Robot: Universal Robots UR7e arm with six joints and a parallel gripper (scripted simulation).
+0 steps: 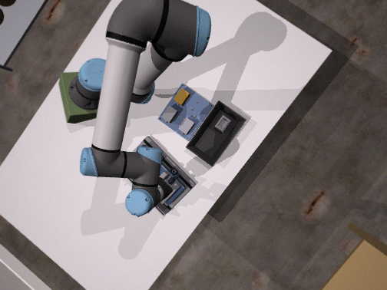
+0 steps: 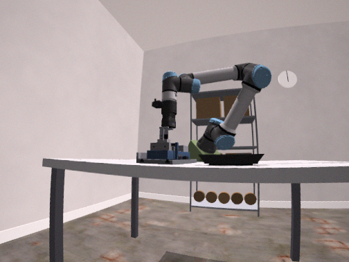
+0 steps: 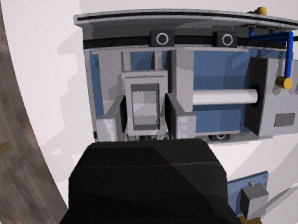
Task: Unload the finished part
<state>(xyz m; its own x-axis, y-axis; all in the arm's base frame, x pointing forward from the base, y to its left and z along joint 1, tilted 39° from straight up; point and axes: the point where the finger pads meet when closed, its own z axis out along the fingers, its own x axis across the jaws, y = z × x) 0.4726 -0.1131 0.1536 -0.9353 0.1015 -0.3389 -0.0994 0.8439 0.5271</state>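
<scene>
Now: the blue vise 70 mm behind my hand, 10 mm to the right of it and 80 mm below it. Round my hand: grey block: 140 mm behind, 230 mm to the left, 100 mm below; then blue fixture plate: 200 mm behind, 260 mm to the left, 120 mm below; then brass block: 250 mm behind, 290 mm to the left, 100 mm below.
</scene>
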